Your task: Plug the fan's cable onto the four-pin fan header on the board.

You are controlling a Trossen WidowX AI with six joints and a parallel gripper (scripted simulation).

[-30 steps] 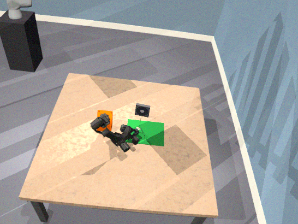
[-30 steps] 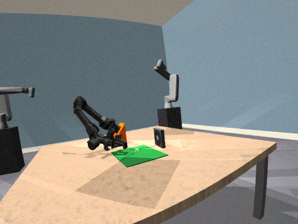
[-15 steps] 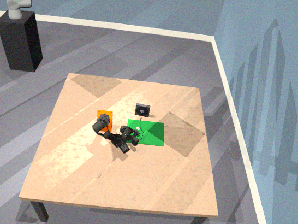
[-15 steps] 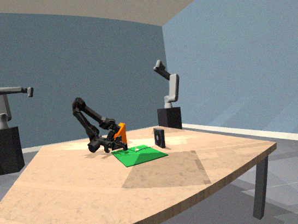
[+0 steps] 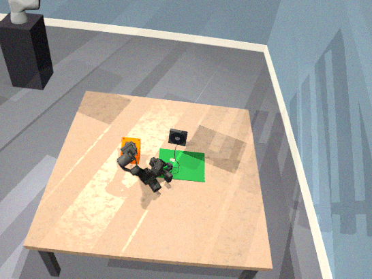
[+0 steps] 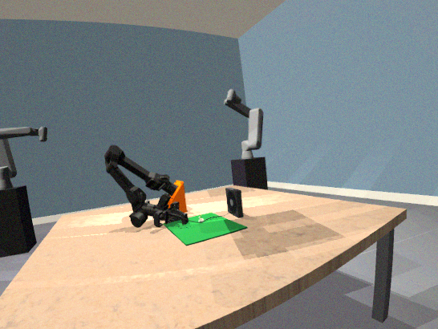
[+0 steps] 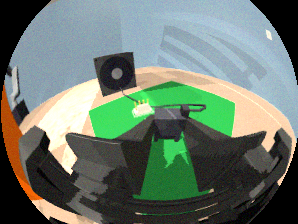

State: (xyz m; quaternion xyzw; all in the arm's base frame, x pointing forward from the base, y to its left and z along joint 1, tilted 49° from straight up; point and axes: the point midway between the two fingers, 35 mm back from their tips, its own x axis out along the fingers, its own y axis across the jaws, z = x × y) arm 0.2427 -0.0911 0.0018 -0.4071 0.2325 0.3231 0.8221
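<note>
My gripper tip is 1 cm above the dark cable plug. From my gripper tip the other things lie so: black fan: 3 cm ahead, 22 cm to the left, 3 cm above; green board: 7 cm ahead, 4 cm to the left, 5 cm below.
</note>
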